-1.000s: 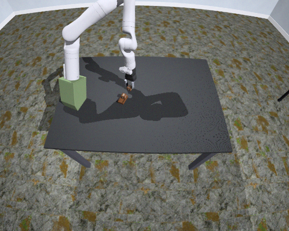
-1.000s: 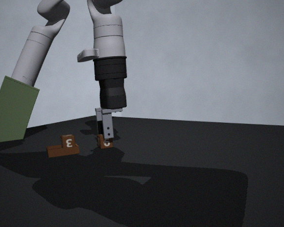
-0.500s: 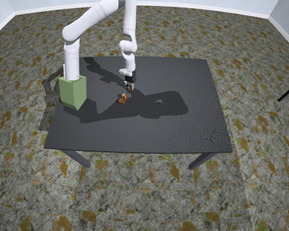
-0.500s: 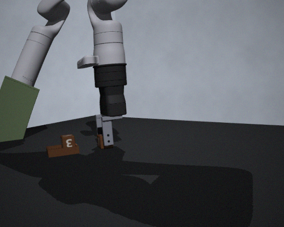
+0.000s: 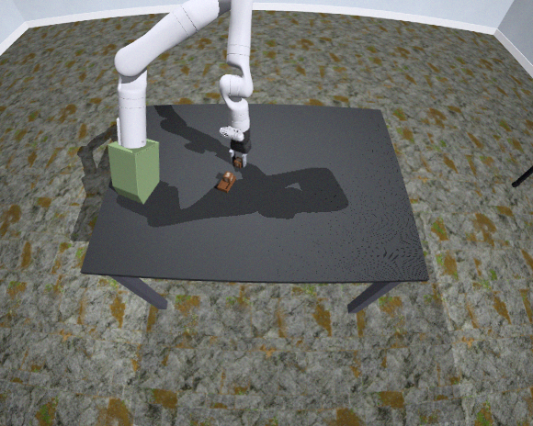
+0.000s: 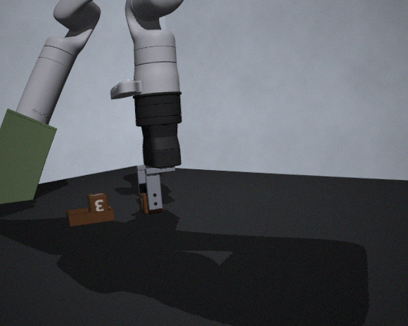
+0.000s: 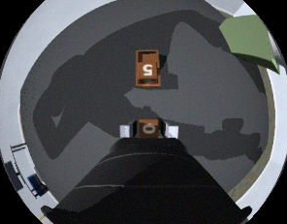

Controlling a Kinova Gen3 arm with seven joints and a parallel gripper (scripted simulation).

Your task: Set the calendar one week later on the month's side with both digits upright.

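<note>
Right now the cube is 9 cm to the right of my hand and 3 cm behind it. From my hand the other things lie so: brown calendar tray: 10 cm to the right, 3 cm behind, 2 cm below.
</note>
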